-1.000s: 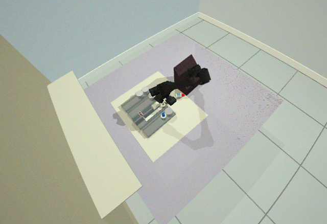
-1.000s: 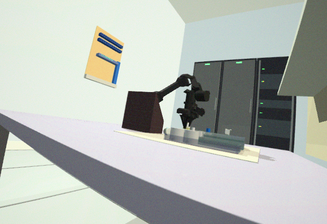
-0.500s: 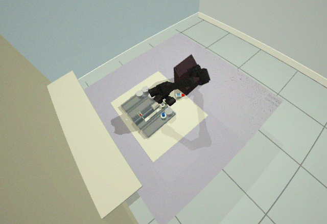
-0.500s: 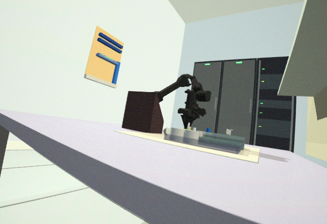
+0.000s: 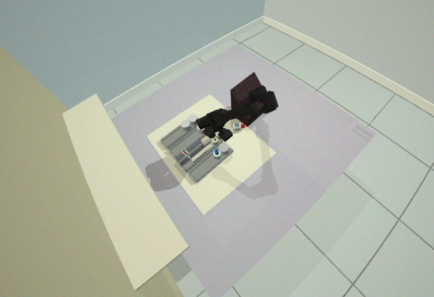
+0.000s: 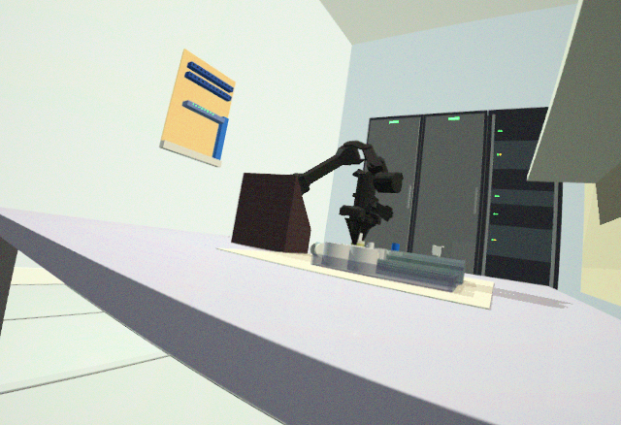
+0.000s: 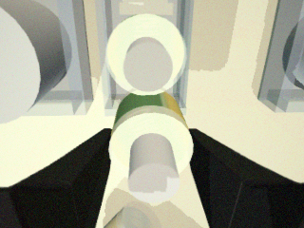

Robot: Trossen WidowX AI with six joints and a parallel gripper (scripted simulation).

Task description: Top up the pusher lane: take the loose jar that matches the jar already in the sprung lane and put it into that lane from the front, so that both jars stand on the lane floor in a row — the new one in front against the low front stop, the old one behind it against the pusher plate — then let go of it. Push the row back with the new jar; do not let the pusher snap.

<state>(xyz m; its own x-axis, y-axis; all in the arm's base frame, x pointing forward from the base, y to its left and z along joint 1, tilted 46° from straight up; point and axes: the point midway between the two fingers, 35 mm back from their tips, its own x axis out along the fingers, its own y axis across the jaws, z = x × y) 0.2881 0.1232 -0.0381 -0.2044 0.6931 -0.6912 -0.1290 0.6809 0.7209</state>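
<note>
My gripper tip is now 17 cm short of the sprung lane and 4 cm above it.
</note>
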